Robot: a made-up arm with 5 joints. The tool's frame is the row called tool. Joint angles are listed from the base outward. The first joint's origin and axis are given. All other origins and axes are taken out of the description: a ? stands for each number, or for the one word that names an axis. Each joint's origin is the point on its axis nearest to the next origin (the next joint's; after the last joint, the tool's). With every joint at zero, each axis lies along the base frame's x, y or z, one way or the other. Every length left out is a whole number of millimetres.
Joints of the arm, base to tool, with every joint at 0 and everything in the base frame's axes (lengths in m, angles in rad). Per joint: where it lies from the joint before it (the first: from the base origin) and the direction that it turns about. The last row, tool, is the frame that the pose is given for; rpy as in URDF.
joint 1: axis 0 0 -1 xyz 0.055 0.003 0.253
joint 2: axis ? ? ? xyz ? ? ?
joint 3: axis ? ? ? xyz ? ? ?
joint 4: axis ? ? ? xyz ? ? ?
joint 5: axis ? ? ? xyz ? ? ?
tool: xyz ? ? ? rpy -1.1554 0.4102 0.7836
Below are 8 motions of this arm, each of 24 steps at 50 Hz.
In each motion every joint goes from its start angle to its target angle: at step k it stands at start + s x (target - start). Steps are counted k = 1, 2, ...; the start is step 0. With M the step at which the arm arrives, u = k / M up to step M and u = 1 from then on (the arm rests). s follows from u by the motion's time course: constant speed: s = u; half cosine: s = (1 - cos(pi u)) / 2; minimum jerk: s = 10 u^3 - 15 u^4 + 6 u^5.
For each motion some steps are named. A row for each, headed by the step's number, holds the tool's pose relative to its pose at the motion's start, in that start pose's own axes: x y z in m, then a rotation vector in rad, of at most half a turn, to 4 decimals.
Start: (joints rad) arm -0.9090 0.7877 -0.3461 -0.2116 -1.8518
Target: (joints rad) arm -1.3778 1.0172 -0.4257 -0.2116 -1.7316
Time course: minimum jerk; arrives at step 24
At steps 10, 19, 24:
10: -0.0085 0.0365 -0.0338 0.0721 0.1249 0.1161
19: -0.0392 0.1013 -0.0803 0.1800 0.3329 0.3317
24: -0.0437 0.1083 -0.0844 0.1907 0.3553 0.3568

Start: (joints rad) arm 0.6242 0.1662 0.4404 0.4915 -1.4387
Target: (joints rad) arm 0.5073 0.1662 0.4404 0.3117 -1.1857
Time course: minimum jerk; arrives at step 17
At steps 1, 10, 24:
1: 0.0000 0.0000 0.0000 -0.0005 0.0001 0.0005
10: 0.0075 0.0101 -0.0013 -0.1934 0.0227 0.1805
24: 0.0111 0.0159 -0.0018 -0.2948 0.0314 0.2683

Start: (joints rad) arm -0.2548 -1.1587 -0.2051 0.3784 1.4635
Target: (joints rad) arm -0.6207 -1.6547 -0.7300 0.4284 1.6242
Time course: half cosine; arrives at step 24
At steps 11, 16, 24:
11: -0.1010 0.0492 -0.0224 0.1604 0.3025 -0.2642
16: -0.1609 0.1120 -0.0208 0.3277 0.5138 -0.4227
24: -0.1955 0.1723 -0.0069 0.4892 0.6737 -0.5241

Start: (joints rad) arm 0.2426 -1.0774 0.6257 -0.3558 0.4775
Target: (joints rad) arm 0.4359 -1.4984 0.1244 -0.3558 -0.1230
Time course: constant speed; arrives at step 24
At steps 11, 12, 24:
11: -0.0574 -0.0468 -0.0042 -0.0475 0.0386 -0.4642
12: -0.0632 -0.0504 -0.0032 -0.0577 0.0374 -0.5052
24: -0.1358 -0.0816 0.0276 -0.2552 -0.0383 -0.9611

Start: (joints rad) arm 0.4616 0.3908 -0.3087 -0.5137 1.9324
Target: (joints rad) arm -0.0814 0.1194 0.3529 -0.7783 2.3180
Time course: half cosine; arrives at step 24
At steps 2, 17, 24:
2: -0.0023 -0.0015 0.0015 -0.0069 0.0021 -0.0055
17: -0.1193 -0.0317 0.0722 -0.3076 0.1620 -0.2720
24: -0.1482 -0.0266 0.0899 -0.3733 0.2207 -0.3412

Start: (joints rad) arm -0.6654 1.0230 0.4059 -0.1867 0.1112
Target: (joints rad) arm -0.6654 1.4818 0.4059 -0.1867 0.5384
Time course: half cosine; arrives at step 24
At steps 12, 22, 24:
12: 0.0279 0.0273 -0.0159 -0.0127 0.0802 0.3024
22: 0.0511 0.0602 -0.0267 -0.0463 0.1161 0.6009
24: 0.0519 0.0614 -0.0270 -0.0479 0.1166 0.6115

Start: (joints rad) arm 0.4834 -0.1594 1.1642 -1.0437 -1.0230
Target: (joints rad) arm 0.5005 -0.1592 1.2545 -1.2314 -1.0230
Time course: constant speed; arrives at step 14
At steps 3, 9, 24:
3: -0.0027 0.0017 0.0008 -0.0155 -0.0136 -0.0047
9: -0.0079 0.0051 0.0026 -0.0466 -0.0407 -0.0139
24: -0.0123 0.0080 0.0044 -0.0727 -0.0632 -0.0214

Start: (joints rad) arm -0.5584 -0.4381 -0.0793 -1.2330 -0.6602
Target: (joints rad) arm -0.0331 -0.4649 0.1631 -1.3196 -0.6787
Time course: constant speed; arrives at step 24
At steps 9, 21, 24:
9: -0.0357 -0.0074 -0.0073 -0.0829 0.1084 0.1410
21: -0.0824 -0.0272 -0.0089 -0.1973 0.2631 0.3180
24: -0.0936 -0.0336 -0.0076 -0.2268 0.3034 0.3602

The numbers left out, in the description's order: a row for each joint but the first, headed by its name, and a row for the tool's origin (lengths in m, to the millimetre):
joint 2: axis 0 1 0, xyz 0.036 0.040 0.000
joint 3: axis 0 1 0, xyz 0.006 0.000 0.106
joint 4: axis 0 1 0, xyz 0.187 0.000 -0.018
joint 5: axis -1 0 0, xyz 0.026 0.000 0.008
tool: xyz 0.000 -0.023 0.006

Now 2 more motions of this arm.
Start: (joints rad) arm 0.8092 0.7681 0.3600 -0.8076 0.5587
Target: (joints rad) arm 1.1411 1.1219 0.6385 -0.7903 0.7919
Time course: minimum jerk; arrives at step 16
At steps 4, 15, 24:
4: 0.0022 0.0126 -0.0023 0.0363 0.0010 0.0663
15: 0.0002 0.1098 0.0120 0.3432 -0.1298 0.5908
24: 0.0001 0.1100 0.0121 0.3439 -0.1304 0.5919

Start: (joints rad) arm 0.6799 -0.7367 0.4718 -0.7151 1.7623
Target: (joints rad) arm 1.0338 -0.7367 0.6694 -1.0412 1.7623
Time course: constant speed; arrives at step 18
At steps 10, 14, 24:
10: 0.0157 0.0294 0.0153 -0.0139 0.1361 0.1581
14: 0.0201 0.0422 0.0207 -0.0229 0.1919 0.2199
24: 0.0235 0.0554 0.0256 -0.0339 0.2483 0.2807

